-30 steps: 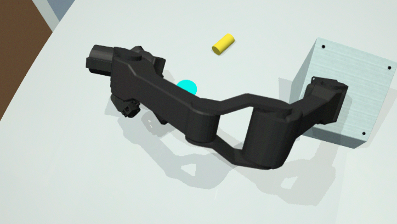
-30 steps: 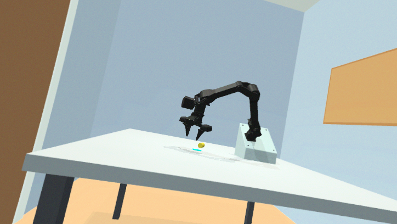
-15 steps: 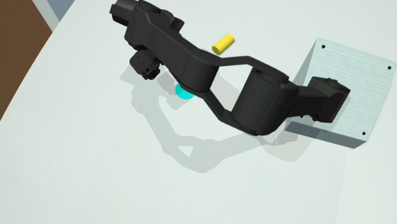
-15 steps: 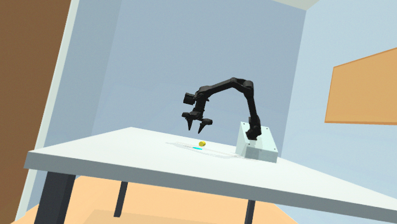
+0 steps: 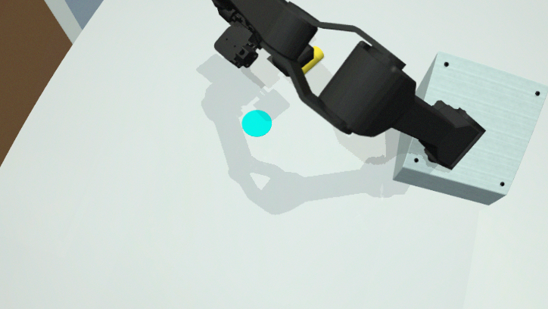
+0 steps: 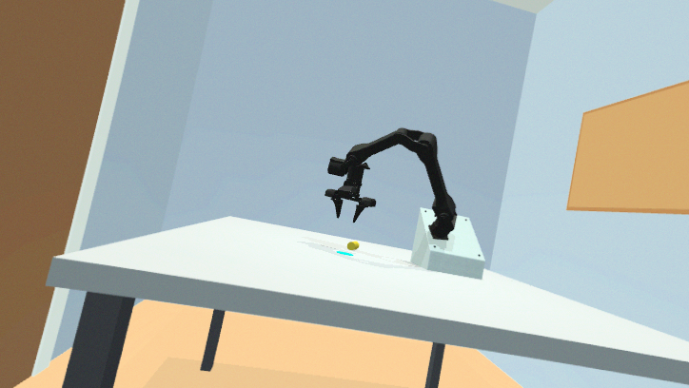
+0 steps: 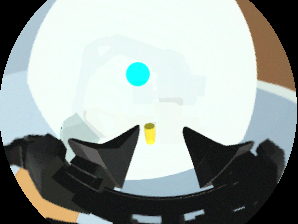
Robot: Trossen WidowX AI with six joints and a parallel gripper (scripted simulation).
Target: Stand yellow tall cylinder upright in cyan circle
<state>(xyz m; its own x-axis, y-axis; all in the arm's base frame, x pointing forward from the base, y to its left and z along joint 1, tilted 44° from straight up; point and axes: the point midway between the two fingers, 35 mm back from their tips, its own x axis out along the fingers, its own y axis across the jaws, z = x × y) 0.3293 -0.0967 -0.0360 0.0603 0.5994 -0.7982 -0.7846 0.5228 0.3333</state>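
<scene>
Right now the yellow tall cylinder is 70 mm behind my gripper tip, 70 mm to the right of it and 90 mm below it. From my gripper tip the other things lie so: cyan circle (10 mm ahead, 90 mm to the left, 110 mm below).
</scene>
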